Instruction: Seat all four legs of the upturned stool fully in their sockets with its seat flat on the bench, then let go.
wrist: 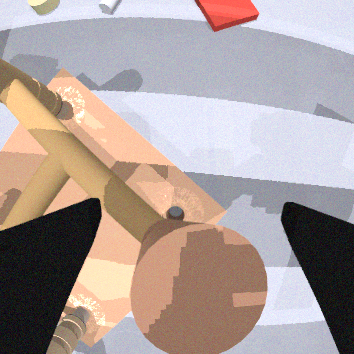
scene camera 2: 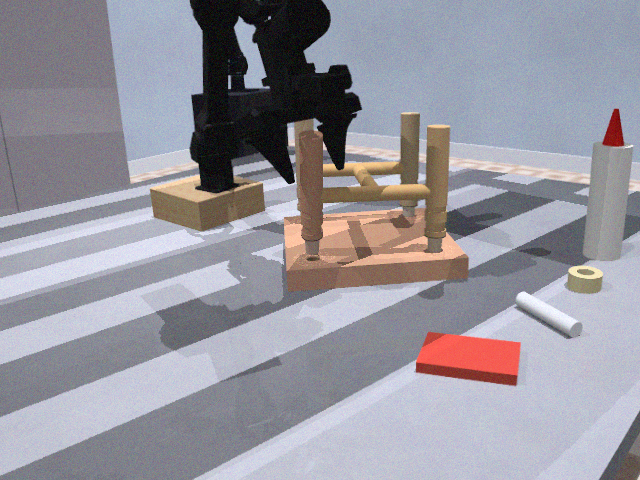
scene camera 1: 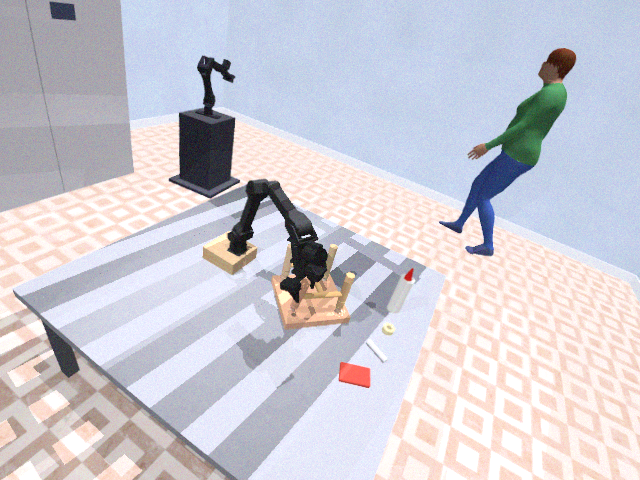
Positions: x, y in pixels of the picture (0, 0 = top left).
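On the table: red flat block (scene camera 2: 487, 360), white cylinder (scene camera 2: 566, 324), tape ring (scene camera 2: 583, 279), glue bottle (scene camera 2: 605, 219).
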